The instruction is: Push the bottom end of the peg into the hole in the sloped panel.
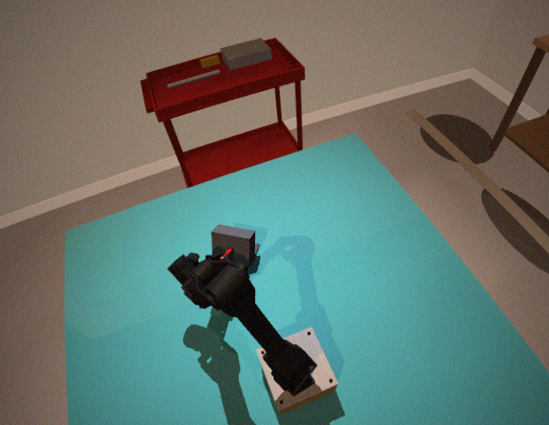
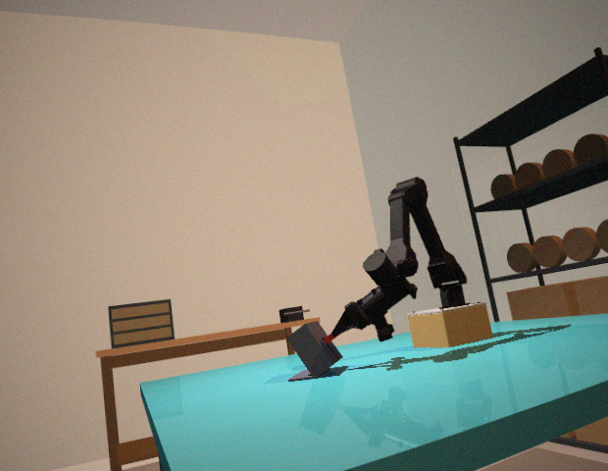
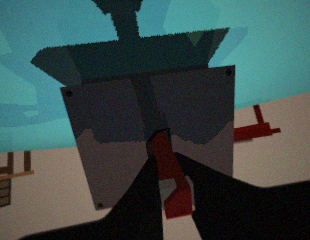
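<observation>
My gripper tip is 30 mm to the left of the grey sloped panel, 30 mm short of it and 20 mm above it. The rest, counted from my gripper tip: red peg 10 mm to the left, 10 mm behind, 10 mm above.
</observation>
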